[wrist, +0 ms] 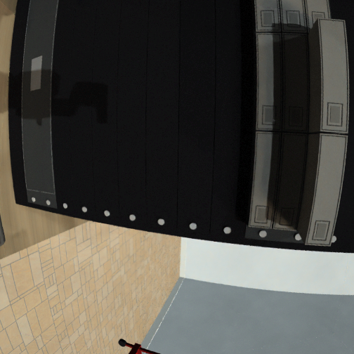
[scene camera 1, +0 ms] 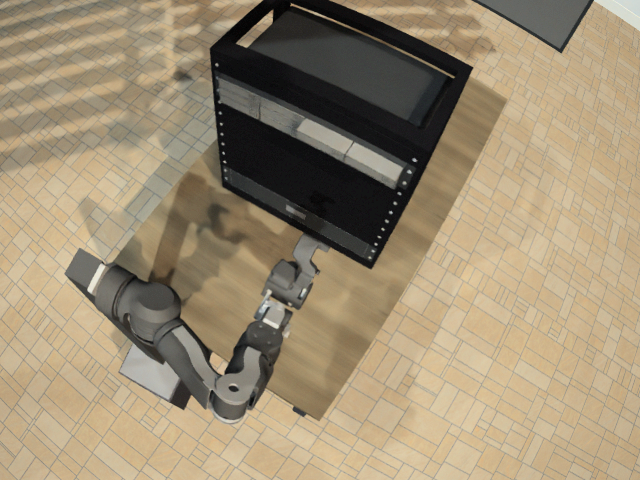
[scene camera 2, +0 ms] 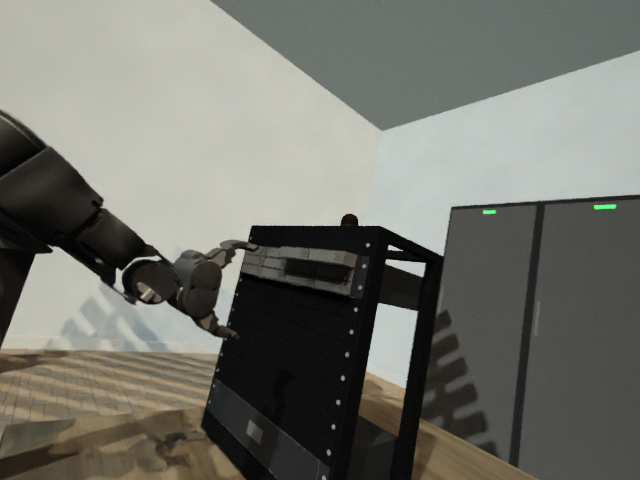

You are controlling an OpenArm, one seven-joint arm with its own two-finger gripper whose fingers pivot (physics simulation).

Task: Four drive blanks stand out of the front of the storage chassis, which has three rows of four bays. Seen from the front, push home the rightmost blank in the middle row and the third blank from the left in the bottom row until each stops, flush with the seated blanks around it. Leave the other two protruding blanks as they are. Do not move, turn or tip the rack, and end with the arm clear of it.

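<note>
The black rack (scene camera 1: 408, 134) (scene camera 2: 361, 356) (wrist: 150, 100) stands upright and holds the storage chassis near its top. In the wrist view up is to the right and the rack's right side is at the bottom. The middle row's rightmost blank (wrist: 287, 182), in shadow, and the bottom row's third blank (wrist: 268, 82) look level with their neighbours. The top row's third blank (scene camera 1: 324, 138) (scene camera 2: 303, 253) (wrist: 334, 75) and fourth blank (scene camera 1: 374, 164) (scene camera 2: 338, 256) (wrist: 326, 187) stand out. My gripper (scene camera 1: 315, 253) (scene camera 2: 244, 292) is open and empty in front of the rack's face; its fingers are outside the wrist view.
The rack stands on a wooden surface (scene camera 1: 330, 330). A dark panel (scene camera 2: 258, 431) with a light label spans the rack's base. The rack's open top frame (scene camera 1: 444, 62) surrounds a recessed dark panel. Tall grey cabinets (scene camera 2: 485, 310) stand behind at the right in scene camera 2.
</note>
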